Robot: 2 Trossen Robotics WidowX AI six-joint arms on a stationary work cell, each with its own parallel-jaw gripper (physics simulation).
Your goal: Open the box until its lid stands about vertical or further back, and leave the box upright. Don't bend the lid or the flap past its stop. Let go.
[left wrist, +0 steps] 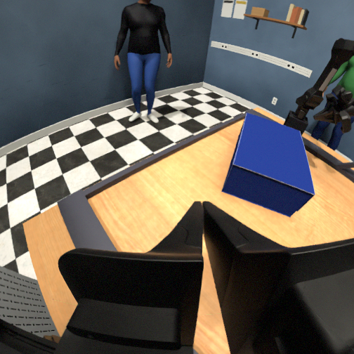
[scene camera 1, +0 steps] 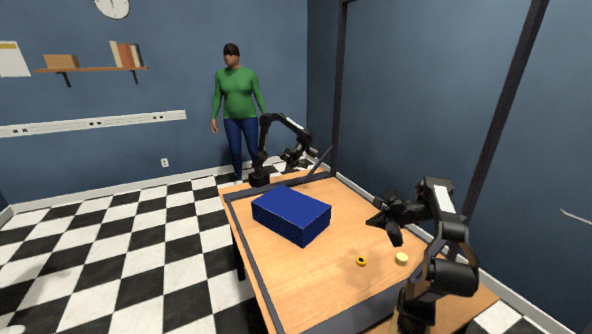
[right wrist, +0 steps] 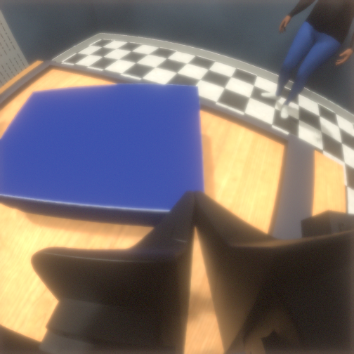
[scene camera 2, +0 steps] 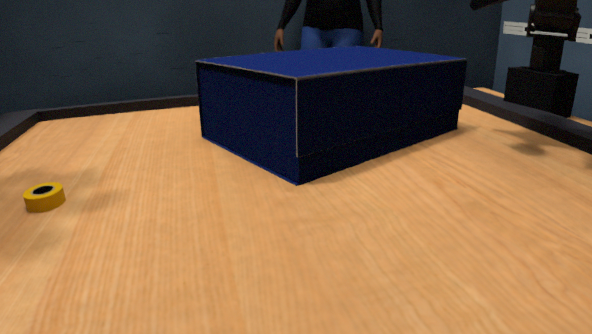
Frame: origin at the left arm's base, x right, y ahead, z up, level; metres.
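Where they show: left gripper, fingertip midpoint: point(scene camera 1: 365, 223); right gripper, fingertip midpoint: point(scene camera 1: 285, 172) point(scene camera 2: 472, 7); left arm's base, origin of the base link: point(scene camera 1: 410, 327); right arm's base, origin of the base link: point(scene camera 1: 258, 173) point(scene camera 2: 543, 70).
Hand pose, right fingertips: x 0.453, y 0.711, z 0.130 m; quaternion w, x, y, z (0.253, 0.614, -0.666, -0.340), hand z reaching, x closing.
Each offset is from my right fingertips to the centre of the thing. Level surfaces: height alone.
The blue box @(dx -0.145, dy -0.122, dz -0.131 m) point(scene camera 1: 291, 206) point(scene camera 2: 245, 107) point(left wrist: 275, 155) point(right wrist: 110, 145) stands upright on the table with its lid @(dx -0.145, dy -0.122, dz -0.115 m) point(scene camera 2: 330, 62) shut and level. In scene camera 2 the flap @(dx -0.037, dy -0.141, dz -0.116 m) point(scene camera 2: 375, 107) hangs down over the long side, its lower edge a little above the table. My right gripper point(scene camera 1: 290, 166) point(right wrist: 192, 197) is shut and empty, raised beyond the box in scene camera 1; in its wrist view the tips overlap the box's near edge, and contact cannot be told. My left gripper point(scene camera 1: 370, 222) point(left wrist: 200, 207) is shut and empty, in the air to the right of the box in scene camera 1.
A yellow ring @(dx -0.233, dy -0.507, dz -0.180 m) point(scene camera 1: 361, 265) point(scene camera 2: 45, 203) and a cream cylinder @(dx -0.150, dy -0.649, dz -0.172 m) point(scene camera 1: 401, 259) are on the table @(dz -0.187 m) point(scene camera 1: 305, 285) on the left arm's side. A dark frame point(scene camera 1: 256, 265) point(left wrist: 82, 225) borders the table. Two people stand beyond the table.
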